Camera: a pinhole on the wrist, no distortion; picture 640 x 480 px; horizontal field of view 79.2 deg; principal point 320.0 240.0 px. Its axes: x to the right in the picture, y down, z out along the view. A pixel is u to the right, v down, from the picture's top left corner.
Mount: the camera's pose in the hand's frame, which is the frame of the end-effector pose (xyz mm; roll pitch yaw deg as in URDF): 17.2 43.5 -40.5 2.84 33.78 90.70
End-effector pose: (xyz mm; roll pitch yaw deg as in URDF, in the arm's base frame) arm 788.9 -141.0 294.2 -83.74 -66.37 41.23
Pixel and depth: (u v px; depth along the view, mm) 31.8 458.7 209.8
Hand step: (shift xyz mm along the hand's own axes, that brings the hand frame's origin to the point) -90.7 32.0 225.5
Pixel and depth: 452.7 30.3 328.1
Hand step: 207.8 316.7 162.0
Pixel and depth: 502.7 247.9 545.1
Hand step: 26.8 560.7 269.3
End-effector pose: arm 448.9 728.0 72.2 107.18 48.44 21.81
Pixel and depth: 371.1 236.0 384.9
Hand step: 37.1 299.7 250.6
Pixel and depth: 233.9 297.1 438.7
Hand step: -27.7 207.2 380.7
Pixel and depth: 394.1 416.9 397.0
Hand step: -148.0 330.2 254.3
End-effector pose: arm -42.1 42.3 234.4 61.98 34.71 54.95
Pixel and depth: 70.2 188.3 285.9
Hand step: 69.5 48.4 297.9
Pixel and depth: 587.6 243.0 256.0
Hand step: 24.4 333.0 73.6
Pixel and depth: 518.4 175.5 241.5
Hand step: 66.5 280.1 89.5
